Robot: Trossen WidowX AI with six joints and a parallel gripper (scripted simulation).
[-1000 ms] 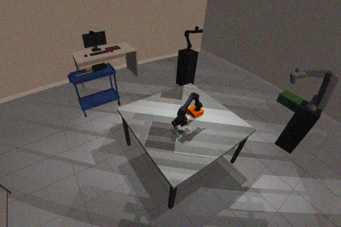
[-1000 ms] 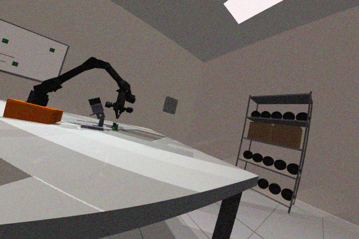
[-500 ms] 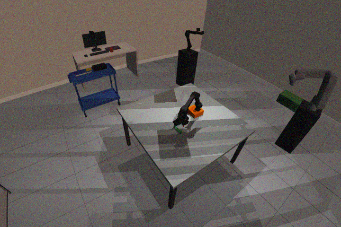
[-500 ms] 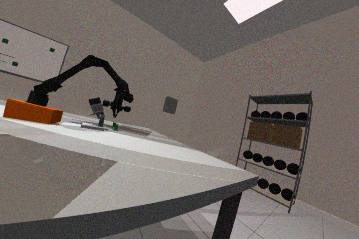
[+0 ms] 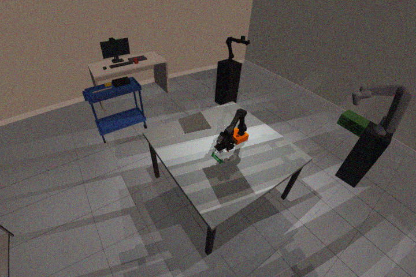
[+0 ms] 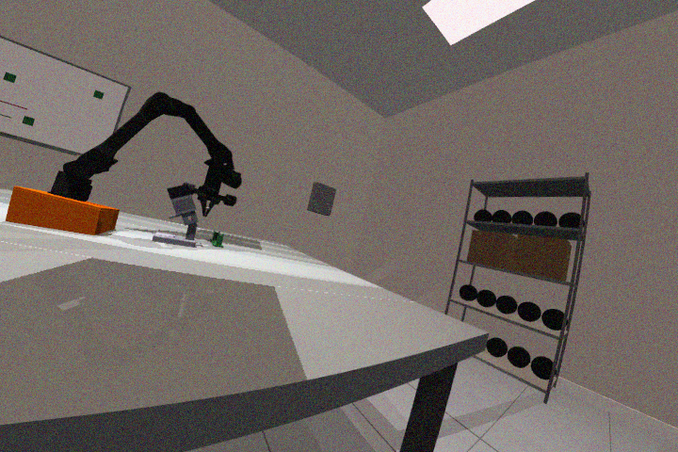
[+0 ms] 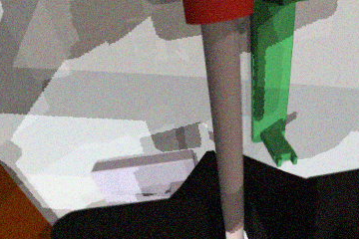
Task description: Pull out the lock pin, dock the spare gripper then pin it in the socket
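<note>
The grey mount lies 70 mm behind my gripper tip, 100 mm to the right of it and 40 mm below it. The rest, counted from my gripper tip: spare gripper: 80 mm behind, 100 mm to the right, 30 mm above; green bracket: 60 mm ahead, 70 mm below.
</note>
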